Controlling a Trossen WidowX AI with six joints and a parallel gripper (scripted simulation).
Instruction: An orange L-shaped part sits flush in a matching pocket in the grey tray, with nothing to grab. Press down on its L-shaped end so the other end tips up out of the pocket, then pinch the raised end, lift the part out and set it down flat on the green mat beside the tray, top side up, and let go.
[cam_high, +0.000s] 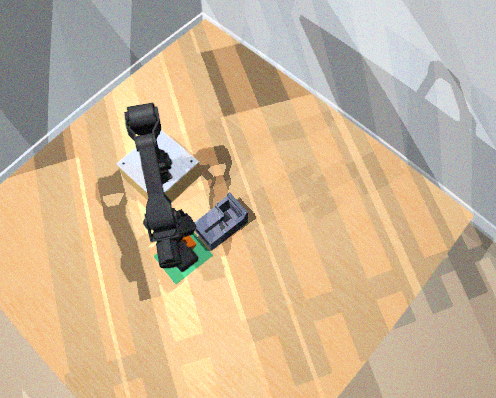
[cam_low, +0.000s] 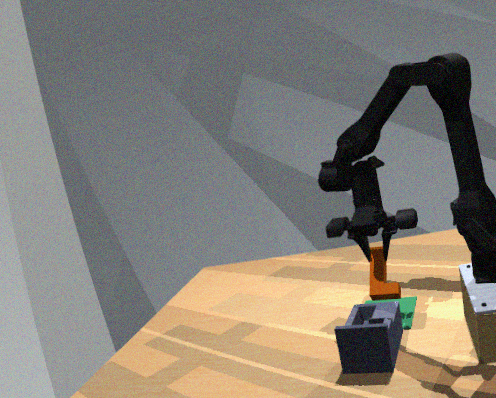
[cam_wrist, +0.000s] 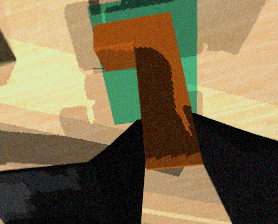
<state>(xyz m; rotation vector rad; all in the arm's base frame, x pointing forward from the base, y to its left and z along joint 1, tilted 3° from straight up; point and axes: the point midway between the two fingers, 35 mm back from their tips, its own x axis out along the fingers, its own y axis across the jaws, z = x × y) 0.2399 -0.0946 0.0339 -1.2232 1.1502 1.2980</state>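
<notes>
The green mat lies 20 mm to the left of my gripper tip and 130 mm below it. The rest, counted from my gripper tip: orange L-shaped part 20 mm behind, 30 mm to the left, 30 mm below.
</notes>
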